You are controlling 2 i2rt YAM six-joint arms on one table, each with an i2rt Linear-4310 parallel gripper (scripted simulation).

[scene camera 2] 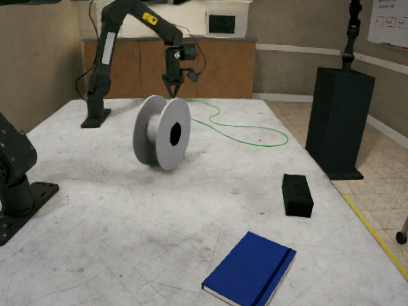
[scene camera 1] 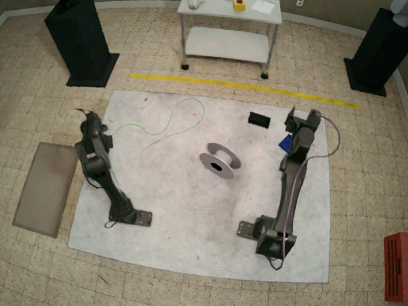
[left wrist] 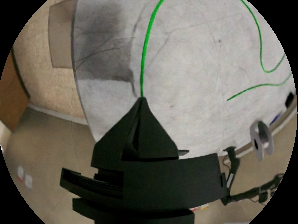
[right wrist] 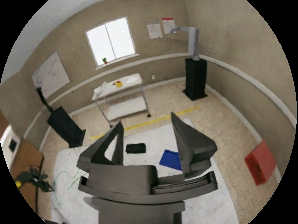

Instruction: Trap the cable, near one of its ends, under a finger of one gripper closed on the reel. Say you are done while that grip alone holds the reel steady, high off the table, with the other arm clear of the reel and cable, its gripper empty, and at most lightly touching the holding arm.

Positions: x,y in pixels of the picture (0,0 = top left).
Scene:
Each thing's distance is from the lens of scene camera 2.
grey reel (scene camera 2: 173,131): 0.68 m
black block (scene camera 2: 298,202): 0.57 m
The marked spots on the grey reel and the black block are 0.32 m apart.

